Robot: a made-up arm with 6 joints.
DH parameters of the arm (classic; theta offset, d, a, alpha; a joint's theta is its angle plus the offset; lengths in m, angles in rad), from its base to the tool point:
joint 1: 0 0.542 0 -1.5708
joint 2: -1.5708 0 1.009 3.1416
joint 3: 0 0 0 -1.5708
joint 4: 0 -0.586 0 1.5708
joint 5: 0 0.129 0 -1.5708
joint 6: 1.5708 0 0 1.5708
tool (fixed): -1.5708 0 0 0
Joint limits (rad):
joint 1: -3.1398..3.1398
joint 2: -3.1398..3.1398
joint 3: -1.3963..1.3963
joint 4: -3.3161..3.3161
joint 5: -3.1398..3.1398
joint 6: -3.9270..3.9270
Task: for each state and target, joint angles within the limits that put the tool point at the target. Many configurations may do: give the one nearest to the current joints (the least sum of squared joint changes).
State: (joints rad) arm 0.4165 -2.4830 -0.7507 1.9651 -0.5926 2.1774
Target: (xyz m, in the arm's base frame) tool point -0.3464 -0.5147 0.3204
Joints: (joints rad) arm 1.0371 -2.5191 -1.1046 1.8570 -0.5926 2.1774
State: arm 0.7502 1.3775 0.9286 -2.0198 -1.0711 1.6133
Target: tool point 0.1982 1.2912 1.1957
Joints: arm 1.3709 0.7823 0.8689 -2.0733 -1.0711 1.6133
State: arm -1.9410 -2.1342 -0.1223 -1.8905 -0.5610 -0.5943
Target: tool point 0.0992 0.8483 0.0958
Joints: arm -1.6460 -2.6681 -0.1724 -1.8467 -0.5610 -0.5943
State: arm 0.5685 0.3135 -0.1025 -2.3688 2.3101 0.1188
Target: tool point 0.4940 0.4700 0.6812
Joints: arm 0.6377 0.7574 -0.6750 -2.2752 2.3101 0.1188
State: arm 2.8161 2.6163 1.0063 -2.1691 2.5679 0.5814
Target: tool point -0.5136 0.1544 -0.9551
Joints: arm 2.6184 2.7174 1.3963 -2.8318 2.5679 0.5814
